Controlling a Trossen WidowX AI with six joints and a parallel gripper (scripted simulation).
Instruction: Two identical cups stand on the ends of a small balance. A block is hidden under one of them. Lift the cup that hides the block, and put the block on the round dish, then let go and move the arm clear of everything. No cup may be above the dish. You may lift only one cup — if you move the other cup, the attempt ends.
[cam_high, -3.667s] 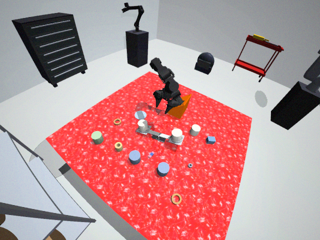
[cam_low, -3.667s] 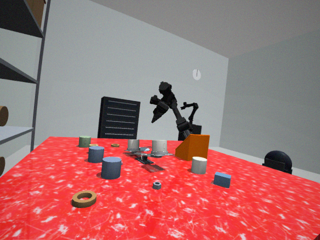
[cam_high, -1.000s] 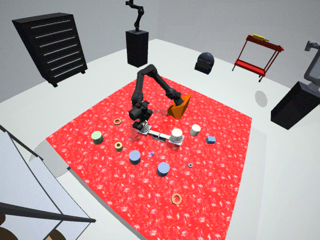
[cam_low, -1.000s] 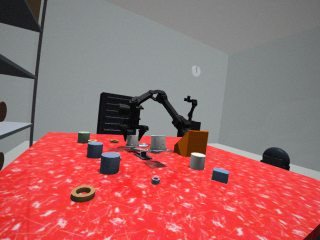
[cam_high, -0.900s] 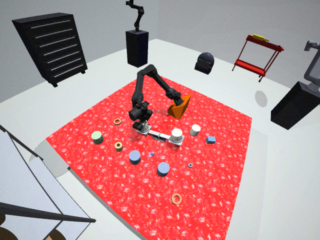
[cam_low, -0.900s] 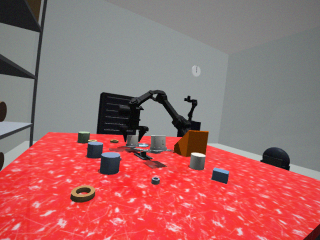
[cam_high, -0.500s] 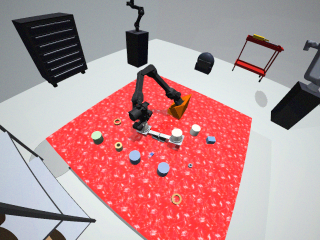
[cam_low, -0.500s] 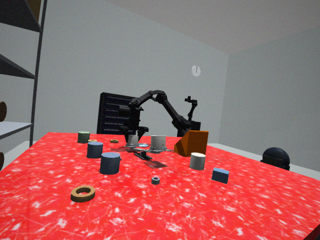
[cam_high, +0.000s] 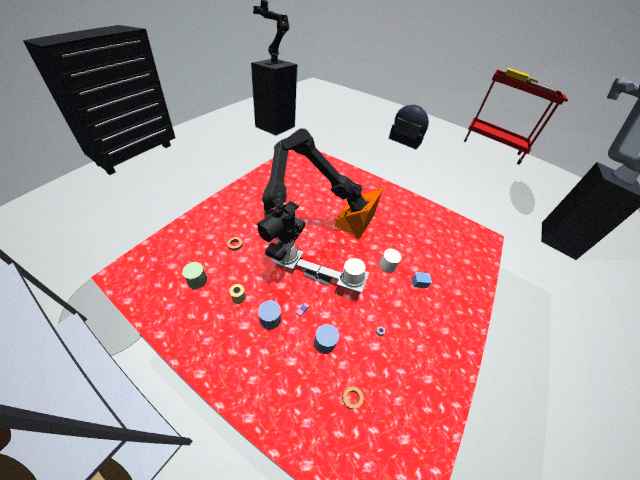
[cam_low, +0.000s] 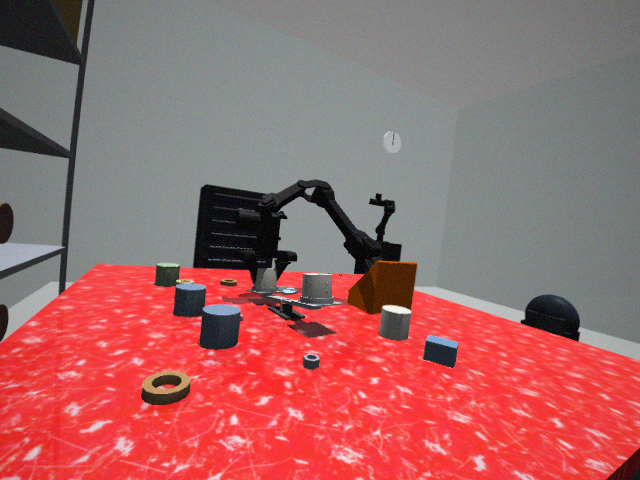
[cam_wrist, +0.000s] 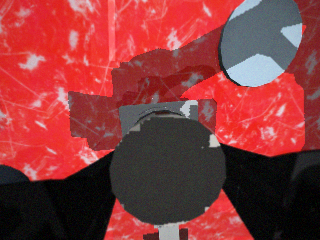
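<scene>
My gripper tip is now 120 mm to the left of the pale blue round dish, 110 mm past it and 50 mm above it. Also, from my gripper tip: grey balance (130 mm to the left, 30 mm below, 20 mm behind); then balance beam (130 mm to the left, 30 mm behind, 10 mm below); then grey-green block (10 mm below).
</scene>
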